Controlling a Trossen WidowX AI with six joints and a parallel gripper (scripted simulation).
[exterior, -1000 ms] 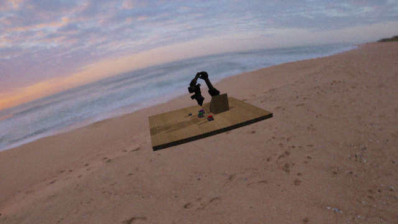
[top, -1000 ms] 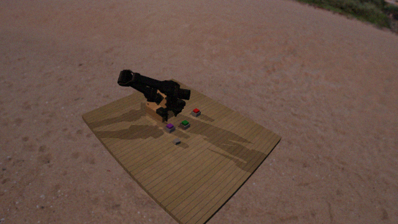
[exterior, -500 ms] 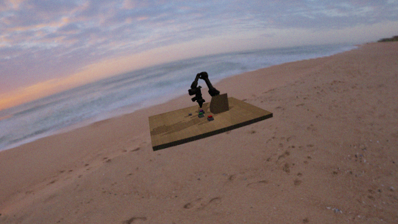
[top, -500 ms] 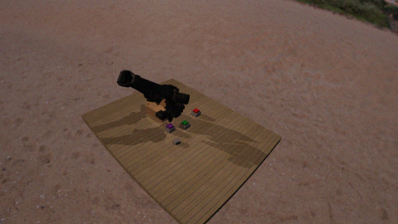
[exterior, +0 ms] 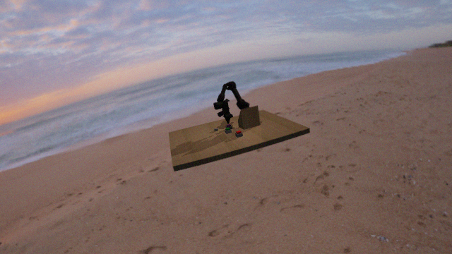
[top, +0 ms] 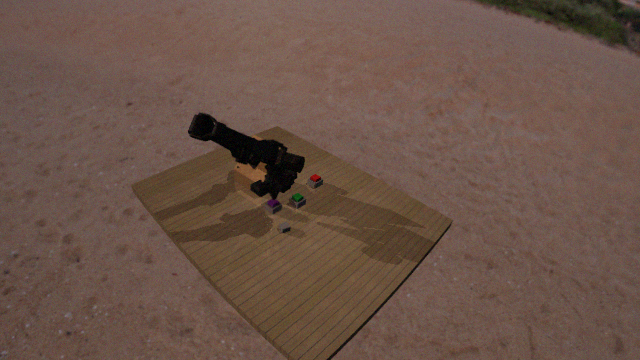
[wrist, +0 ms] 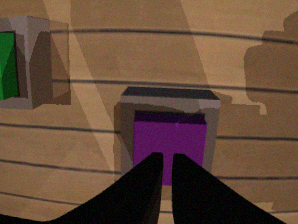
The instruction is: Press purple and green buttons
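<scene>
Right now the purple button is 20 mm below my gripper tip. Round my gripper tip: small grey block: 110 mm ahead, 40 mm to the right, 40 mm below; red button: 250 mm to the left, 30 mm behind, 20 mm below; green button: 100 mm to the left, 30 mm ahead, 20 mm below.
</scene>
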